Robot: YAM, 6 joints.
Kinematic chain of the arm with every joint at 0, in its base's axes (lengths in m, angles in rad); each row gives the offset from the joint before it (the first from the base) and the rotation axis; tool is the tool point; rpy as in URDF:
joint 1: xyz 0 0 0.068 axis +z
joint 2: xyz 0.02 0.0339 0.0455 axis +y
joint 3: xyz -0.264 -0.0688 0 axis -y
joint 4: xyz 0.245 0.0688 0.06 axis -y
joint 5: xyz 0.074 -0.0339 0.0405 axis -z
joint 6: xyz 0.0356 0 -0.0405 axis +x
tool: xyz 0 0 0 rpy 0 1.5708 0
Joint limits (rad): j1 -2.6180..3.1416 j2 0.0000..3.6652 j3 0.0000..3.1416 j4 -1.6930..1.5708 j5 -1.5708..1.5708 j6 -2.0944..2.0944
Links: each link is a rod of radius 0.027 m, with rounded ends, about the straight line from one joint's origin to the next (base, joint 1, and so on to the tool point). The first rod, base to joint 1, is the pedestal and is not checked.
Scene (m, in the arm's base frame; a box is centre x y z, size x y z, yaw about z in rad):
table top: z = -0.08
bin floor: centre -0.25 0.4 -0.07 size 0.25 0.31 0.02 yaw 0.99
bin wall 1: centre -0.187 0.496 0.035 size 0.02 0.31 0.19 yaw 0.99
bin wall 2: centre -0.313 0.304 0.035 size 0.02 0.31 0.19 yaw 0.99
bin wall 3: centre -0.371 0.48 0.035 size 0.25 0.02 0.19 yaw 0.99
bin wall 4: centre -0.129 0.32 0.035 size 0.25 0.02 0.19 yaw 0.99
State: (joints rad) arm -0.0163 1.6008 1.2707 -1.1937 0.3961 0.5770
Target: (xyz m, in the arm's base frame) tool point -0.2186 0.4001 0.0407
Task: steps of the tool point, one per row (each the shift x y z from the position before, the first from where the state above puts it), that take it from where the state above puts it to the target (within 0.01 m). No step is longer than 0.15 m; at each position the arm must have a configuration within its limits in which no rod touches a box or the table.
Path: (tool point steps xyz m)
1: 0.0166 0.0806 0.0000
2: -0.0075 0.0876 -0.0007
3: -0.0337 0.0869 -0.0014
4: -0.0599 0.0785 -0.0020
5: -0.0838 0.0619 -0.0027
6: -0.1026 0.0382 -0.0033
7: -0.1143 0.0087 -0.0040
8: -0.1173 -0.0239 -0.0045
9: -0.0050 0.0089 -0.0948
10: 0.0050 -0.0089 -0.0939

